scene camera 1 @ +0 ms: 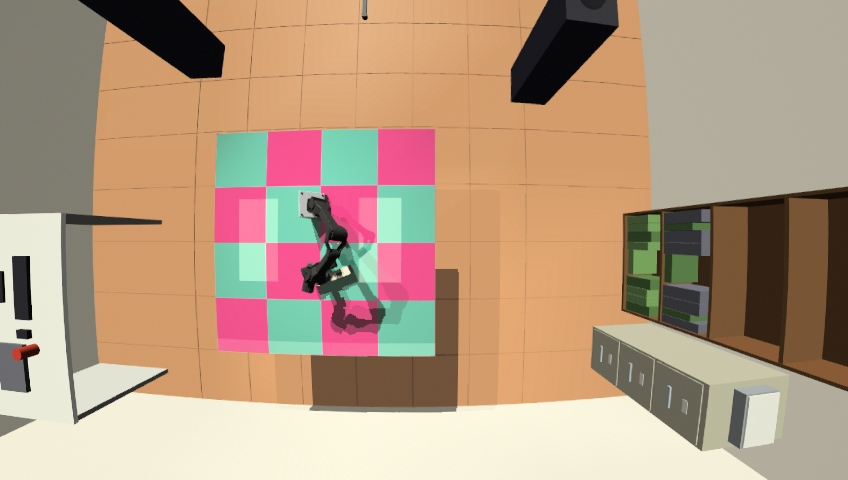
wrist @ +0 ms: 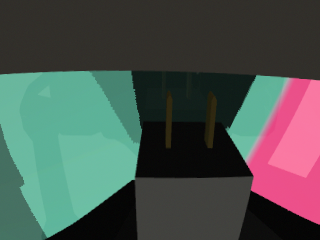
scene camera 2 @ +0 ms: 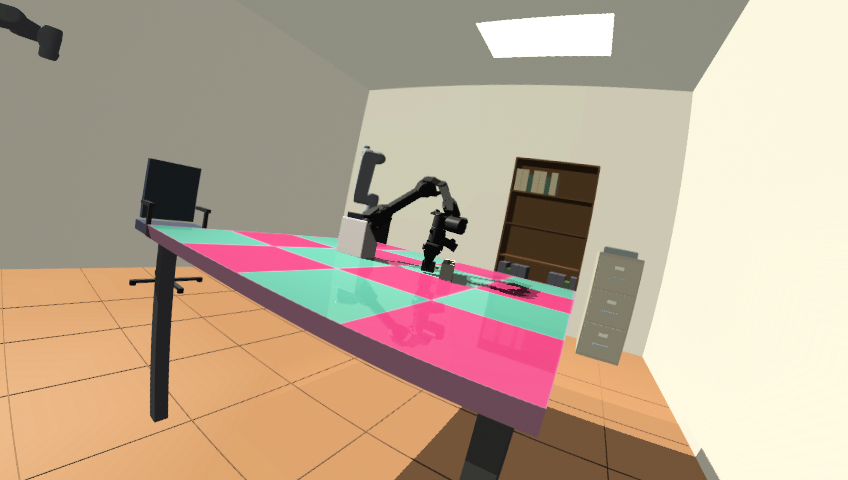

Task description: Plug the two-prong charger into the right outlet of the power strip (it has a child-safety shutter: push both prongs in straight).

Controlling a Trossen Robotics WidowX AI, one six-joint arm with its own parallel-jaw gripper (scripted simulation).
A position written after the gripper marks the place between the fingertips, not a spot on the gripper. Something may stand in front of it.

Observation:
The gripper (scene camera 2: 427, 268) carries a two-prong charger (wrist: 188, 173).
The gripper shows as well in the wrist view (wrist: 181, 191).

